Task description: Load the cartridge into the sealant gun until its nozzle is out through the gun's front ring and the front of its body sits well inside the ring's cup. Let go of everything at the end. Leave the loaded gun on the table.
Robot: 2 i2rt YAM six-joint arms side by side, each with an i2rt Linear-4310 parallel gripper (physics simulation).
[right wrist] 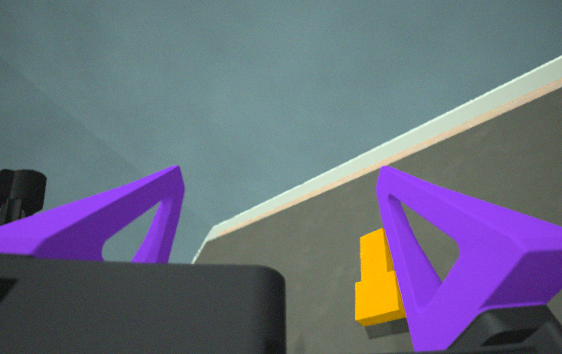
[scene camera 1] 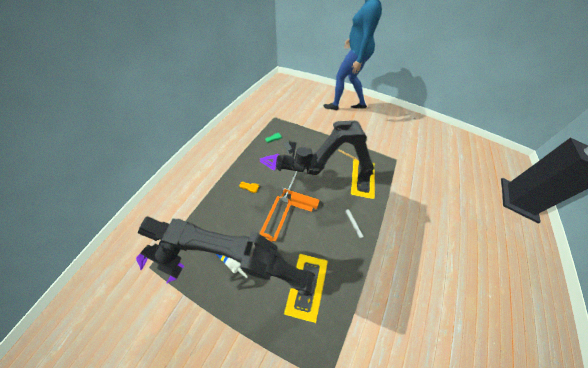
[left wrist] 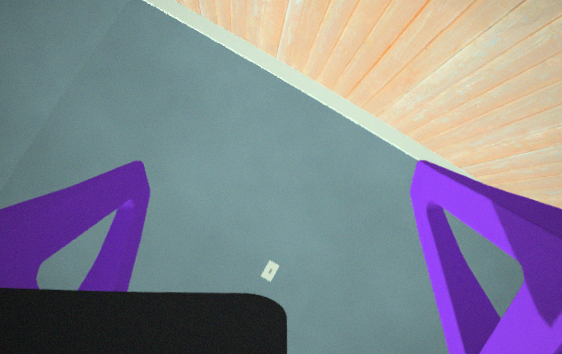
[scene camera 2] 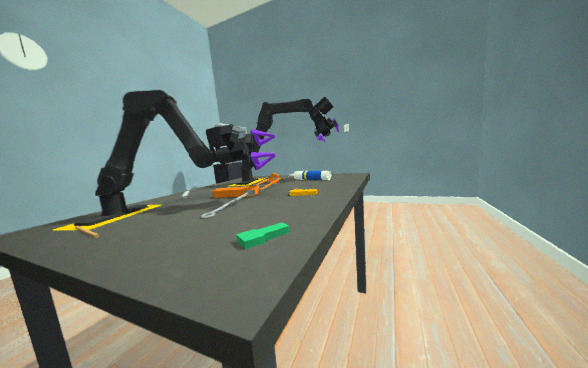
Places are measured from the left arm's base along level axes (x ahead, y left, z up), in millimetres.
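Pixels of known places: left gripper, fingertip midpoint: [scene camera 1: 154,275] [left wrist: 280,176] [scene camera 2: 331,136]; right gripper, fingertip midpoint: [right wrist: 280,177] [scene camera 1: 261,159] [scene camera 2: 274,145]; left arm's base, origin of the base link: [scene camera 1: 307,286] [scene camera 2: 248,182]; right arm's base, origin of the base link: [scene camera 1: 363,177] [scene camera 2: 116,215].
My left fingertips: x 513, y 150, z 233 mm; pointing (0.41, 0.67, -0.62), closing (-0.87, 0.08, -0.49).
Ahead of a thing's pixels: the offset from my left fingertips to its top centre. "spot": to the spot under its first point.
The orange sealant gun @[spot: dx -406, dy -533, dz -200 mm] [scene camera 1: 303,201] [scene camera 2: 230,192] lies on the table between the arms, its front ring @[spot: dx -307, dy -304, dz -178 mm] [scene camera 1: 270,237] [scene camera 2: 274,177] toward the left arm. Its grey rod @[dx -319, dy -665, dz -206 mm] [scene camera 1: 292,181] [scene camera 2: 225,206] sticks out behind. The white and blue cartridge @[dx -138, dy -173, dz -183 mm] [scene camera 1: 233,265] [scene camera 2: 315,175] lies on the table, partly hidden under the left arm in scene camera 1. My left gripper [scene camera 1: 156,272] [scene camera 2: 329,132] [left wrist: 280,176] is open and empty, high beyond the table's edge. My right gripper [scene camera 2: 274,147] [right wrist: 280,177] is open and empty, raised above the table.
A yellow block @[dx -97, dy -559, dz -218 mm] [scene camera 1: 249,187] [scene camera 2: 303,192] [right wrist: 378,300] and a green block @[dx -107, dy -959, dz -218 mm] [scene camera 1: 273,137] [scene camera 2: 263,235] lie on the table. A white stick @[dx -675, dy -489, dz -222 mm] [scene camera 1: 354,223] [scene camera 2: 185,194] lies between the arm bases. A thin brown stick @[dx -616, dy -936, dz -226 mm] [scene camera 1: 347,154] [scene camera 2: 87,231] lies near the right arm's base.
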